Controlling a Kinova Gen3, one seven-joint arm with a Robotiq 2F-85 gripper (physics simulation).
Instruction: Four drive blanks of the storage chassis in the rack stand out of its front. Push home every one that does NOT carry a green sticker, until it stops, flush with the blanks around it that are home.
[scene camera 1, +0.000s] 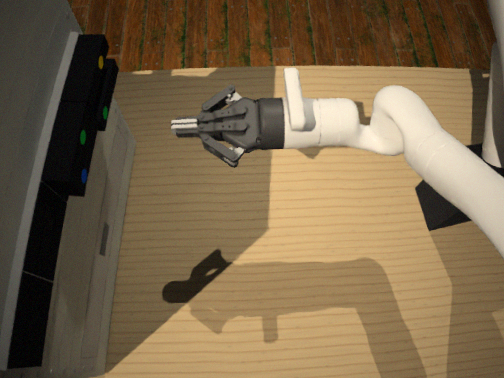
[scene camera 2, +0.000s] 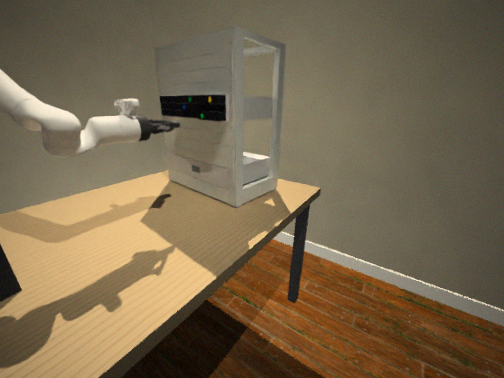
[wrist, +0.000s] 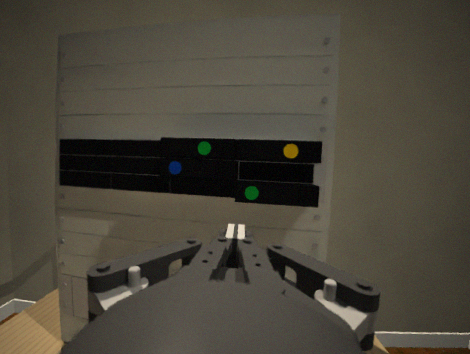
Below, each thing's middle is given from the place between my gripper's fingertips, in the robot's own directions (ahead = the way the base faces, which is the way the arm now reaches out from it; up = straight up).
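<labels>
The yellow-stickered blank (scene camera 1: 82, 83) is there in the scene, and my gripper is 15 cm short of it, 4 cm to the left of it and 8 cm below it.
</labels>
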